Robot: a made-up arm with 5 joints.
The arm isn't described. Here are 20 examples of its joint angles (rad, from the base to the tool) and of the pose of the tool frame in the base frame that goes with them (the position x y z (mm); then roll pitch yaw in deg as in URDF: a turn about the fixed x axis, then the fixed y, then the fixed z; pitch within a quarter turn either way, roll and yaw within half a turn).
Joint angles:
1: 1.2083 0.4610 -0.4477 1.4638 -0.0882
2: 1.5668 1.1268 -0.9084 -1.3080 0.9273
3: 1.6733 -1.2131 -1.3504 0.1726 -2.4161
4: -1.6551 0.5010 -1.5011 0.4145 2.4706
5: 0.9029 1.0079 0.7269 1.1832 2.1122
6: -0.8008 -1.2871 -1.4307 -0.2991 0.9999
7: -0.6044 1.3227 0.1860 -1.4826 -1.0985
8: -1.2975 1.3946 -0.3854 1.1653 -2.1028
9: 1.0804 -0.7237 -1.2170 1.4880 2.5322
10: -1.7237 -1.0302 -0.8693 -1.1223 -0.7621
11: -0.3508 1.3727 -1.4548 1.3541 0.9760
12: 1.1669 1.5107 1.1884 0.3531 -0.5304
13: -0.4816 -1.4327 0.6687 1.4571 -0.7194
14: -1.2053 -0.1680 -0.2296 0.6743 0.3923
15: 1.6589 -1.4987 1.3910 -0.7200 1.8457
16: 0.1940 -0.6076 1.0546 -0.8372 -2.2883
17: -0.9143 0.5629 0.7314 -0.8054 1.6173
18: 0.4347 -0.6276 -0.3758 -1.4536 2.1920
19: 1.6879 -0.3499 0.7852 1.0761 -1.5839
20: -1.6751 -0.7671 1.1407 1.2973 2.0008
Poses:
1: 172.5 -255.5 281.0 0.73 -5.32 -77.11
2: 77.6 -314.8 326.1 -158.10 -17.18 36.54
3: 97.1 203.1 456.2 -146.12 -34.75 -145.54
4: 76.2 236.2 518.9 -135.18 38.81 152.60
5: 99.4 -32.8 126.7 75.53 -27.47 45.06
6: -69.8 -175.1 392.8 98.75 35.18 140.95
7: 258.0 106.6 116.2 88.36 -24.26 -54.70
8: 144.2 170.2 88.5 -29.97 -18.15 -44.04
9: 79.9 -9.2 532.0 -128.49 45.36 -1.40
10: 115.4 -124.5 501.1 -99.43 43.16 2.28
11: 377.7 96.1 240.7 -13.84 -10.17 74.47
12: 40.5 81.7 188.0 -80.70 56.47 -149.08
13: 220.6 59.1 392.2 39.91 -33.59 -28.92
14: 191.1 246.4 411.2 -49.87 -64.92 121.70
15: 59.8 -186.9 379.2 -138.16 8.73 -14.67
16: 315.6 -55.2 310.6 119.72 39.89 -81.01
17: 221.9 159.8 145.4 -61.99 -0.11 142.33
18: 132.9 -32.6 538.3 134.16 -24.81 42.92
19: 53.1 -196.8 228.6 3.40 0.21 169.76
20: 79.0 164.3 229.1 5.33 -2.13 -152.27
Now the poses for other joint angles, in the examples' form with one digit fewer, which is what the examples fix.
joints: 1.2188 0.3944 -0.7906 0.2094 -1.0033
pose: 183 -292 426 102.3 -29.2 -165.9
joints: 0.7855 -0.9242 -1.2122 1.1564 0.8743
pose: 38 34 533 -153.8 -22.2 82.5
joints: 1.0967 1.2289 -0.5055 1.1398 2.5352
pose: 184 -211 124 10.4 -13.2 78.4
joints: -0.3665 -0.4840 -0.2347 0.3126 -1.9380
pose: 287 67 497 115.2 21.8 -59.1
